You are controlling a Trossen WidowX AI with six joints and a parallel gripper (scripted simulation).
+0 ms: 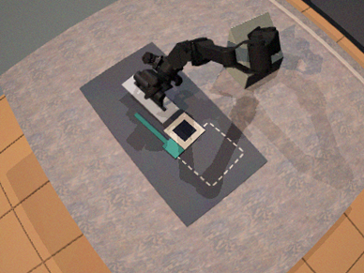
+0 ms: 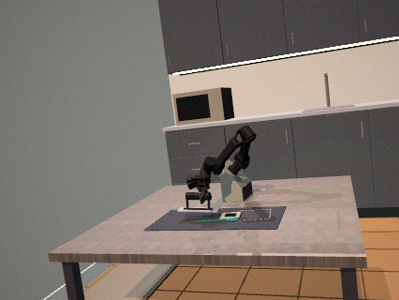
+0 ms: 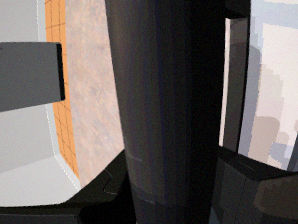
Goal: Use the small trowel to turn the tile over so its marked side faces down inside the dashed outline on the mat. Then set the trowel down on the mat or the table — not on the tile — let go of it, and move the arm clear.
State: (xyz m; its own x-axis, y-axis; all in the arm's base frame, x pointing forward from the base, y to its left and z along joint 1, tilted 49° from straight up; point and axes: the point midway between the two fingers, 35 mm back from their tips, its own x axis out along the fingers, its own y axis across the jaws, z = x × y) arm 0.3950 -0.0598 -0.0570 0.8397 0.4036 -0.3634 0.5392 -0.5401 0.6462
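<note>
Now: the dark mat 2 cm behind my gripper tip, 6 cm to the left of it and 11 cm below it. Also, from my gripper tip: cream tile: 4 cm behind, 13 cm to the left, 9 cm below; then teal trowel: 3 cm ahead, 10 cm to the left, 9 cm below.
</note>
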